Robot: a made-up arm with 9 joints. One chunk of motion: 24 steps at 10 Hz.
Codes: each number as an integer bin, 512 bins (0 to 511) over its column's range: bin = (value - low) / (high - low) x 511, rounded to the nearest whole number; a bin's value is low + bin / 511 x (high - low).
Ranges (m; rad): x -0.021..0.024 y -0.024..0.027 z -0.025..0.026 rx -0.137..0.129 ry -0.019..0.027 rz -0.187..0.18
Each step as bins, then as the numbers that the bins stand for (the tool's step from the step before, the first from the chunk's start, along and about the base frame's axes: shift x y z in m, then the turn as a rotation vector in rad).
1 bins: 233 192 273 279 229 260
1 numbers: -0.00048 -0.00484 0.00225 0.00823 0.00161 -0.00027
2 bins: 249 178 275 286 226 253
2 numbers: 0.00093 -0.00623 0.00245 0.01188 0.00134 -0.00530
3 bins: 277 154 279 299 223 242
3 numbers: 0.00339 -0.00863 0.00285 0.01864 0.00107 -0.01320
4 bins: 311 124 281 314 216 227
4 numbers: 0.00639 -0.01162 0.00305 0.02645 0.00044 -0.02397
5 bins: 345 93 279 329 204 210
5 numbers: 0.00938 -0.01472 0.00285 0.03426 -0.00064 -0.03618
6 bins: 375 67 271 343 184 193
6 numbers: 0.01202 -0.01731 0.00205 0.04155 -0.00244 -0.04839
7 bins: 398 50 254 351 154 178
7 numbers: 0.01405 -0.01901 0.00035 0.04571 -0.00514 -0.05916
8 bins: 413 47 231 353 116 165
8 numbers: 0.01537 -0.01931 -0.00195 0.04675 -0.00856 -0.06850
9 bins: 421 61 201 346 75 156
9 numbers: 0.01607 -0.01791 -0.00494 0.04311 -0.01225 -0.07496
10 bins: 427 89 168 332 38 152
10 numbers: 0.01660 -0.01512 -0.00823 0.03582 -0.01558 -0.07783
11 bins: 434 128 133 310 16 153
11 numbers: 0.01722 -0.01123 -0.01173 0.02437 -0.01756 -0.07712
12 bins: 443 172 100 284 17 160
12 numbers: 0.01801 -0.00683 -0.01502 0.01084 -0.01747 -0.07209
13 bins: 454 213 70 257 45 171
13 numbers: 0.01898 -0.00274 -0.01801 -0.00322 -0.01495 -0.06419
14 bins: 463 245 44 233 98 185
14 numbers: 0.01977 0.00045 -0.02061 -0.01571 -0.01018 -0.05413
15 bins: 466 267 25 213 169 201
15 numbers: 0.02004 0.00265 -0.02250 -0.02612 -0.00379 -0.04264
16 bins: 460 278 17 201 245 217
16 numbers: 0.01951 0.00375 -0.02330 -0.03237 0.00305 -0.03115
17 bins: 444 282 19 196 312 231
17 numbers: 0.01810 0.00414 -0.02310 -0.03497 0.00909 -0.02110
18 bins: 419 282 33 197 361 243
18 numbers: 0.01590 0.00414 -0.02171 -0.03445 0.01350 -0.01248
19 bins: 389 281 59 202 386 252
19 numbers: 0.01326 0.00405 -0.01911 -0.03185 0.01575 -0.00601
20 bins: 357 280 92 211 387 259
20 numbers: 0.01044 0.00395 -0.01582 -0.02716 0.01584 -0.00099
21 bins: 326 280 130 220 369 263
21 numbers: 0.00771 0.00395 -0.01203 -0.02248 0.01422 0.00189
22 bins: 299 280 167 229 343 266
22 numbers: 0.00533 0.00395 -0.00833 -0.01779 0.01188 0.00404
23 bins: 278 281 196 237 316 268
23 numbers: 0.00348 0.00405 -0.00544 -0.01363 0.00945 0.00548
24 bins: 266 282 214 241 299 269
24 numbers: 0.00242 0.00414 -0.00364 -0.01155 0.00792 0.00620
